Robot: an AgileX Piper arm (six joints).
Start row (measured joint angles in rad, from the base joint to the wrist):
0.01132, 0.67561, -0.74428, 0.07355, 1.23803, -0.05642
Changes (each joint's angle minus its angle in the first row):
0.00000, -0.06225, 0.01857, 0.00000, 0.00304, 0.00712
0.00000, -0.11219, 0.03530, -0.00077, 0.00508, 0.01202
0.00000, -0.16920, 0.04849, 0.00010, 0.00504, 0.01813
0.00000, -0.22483, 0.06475, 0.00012, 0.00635, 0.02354
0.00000, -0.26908, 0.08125, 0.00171, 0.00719, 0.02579
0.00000, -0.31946, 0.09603, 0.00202, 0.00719, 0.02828
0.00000, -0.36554, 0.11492, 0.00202, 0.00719, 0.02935
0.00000, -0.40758, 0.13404, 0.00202, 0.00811, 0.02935
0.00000, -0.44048, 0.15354, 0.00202, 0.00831, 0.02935
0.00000, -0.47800, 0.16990, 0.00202, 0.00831, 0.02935
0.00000, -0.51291, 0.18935, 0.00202, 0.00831, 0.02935
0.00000, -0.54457, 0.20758, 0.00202, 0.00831, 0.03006
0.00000, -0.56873, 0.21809, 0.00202, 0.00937, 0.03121
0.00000, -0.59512, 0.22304, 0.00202, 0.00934, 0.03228
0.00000, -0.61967, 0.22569, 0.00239, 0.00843, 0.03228
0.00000, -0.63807, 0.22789, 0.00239, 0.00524, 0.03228
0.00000, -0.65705, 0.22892, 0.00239, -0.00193, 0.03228
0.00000, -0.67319, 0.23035, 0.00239, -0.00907, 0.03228
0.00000, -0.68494, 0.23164, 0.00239, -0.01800, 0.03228
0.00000, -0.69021, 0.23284, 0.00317, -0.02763, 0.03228
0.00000, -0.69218, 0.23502, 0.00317, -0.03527, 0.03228
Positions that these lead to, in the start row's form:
0.01132, 0.61336, -0.72571, 0.07355, 1.24107, -0.04930
0.01132, 0.56342, -0.70898, 0.07278, 1.24311, -0.04440
0.01132, 0.50641, -0.69579, 0.07365, 1.24307, -0.03829
0.01132, 0.45078, -0.67953, 0.07367, 1.24438, -0.03288
0.01132, 0.40653, -0.66303, 0.07526, 1.24522, -0.03063
0.01132, 0.35615, -0.64825, 0.07557, 1.24522, -0.02814
0.01132, 0.31007, -0.62936, 0.07557, 1.24522, -0.02707
0.01132, 0.26803, -0.61024, 0.07557, 1.24614, -0.02707
0.01132, 0.23513, -0.59074, 0.07557, 1.24634, -0.02707
0.01132, 0.19761, -0.57438, 0.07557, 1.24634, -0.02707
0.01132, 0.16270, -0.55493, 0.07557, 1.24634, -0.02707
0.01132, 0.13104, -0.53670, 0.07557, 1.24634, -0.02636
0.01132, 0.10688, -0.52619, 0.07557, 1.24740, -0.02521
0.01132, 0.08049, -0.52124, 0.07557, 1.24737, -0.02414
0.01132, 0.05594, -0.51859, 0.07594, 1.24646, -0.02414
0.01132, 0.03754, -0.51639, 0.07594, 1.24327, -0.02414
0.01132, 0.01856, -0.51536, 0.07594, 1.23610, -0.02414
0.01132, 0.00242, -0.51393, 0.07594, 1.22896, -0.02414
0.01132, -0.00933, -0.51264, 0.07594, 1.22003, -0.02414
0.01132, -0.01460, -0.51144, 0.07672, 1.21040, -0.02414
0.01132, -0.01657, -0.50926, 0.07672, 1.20276, -0.02414

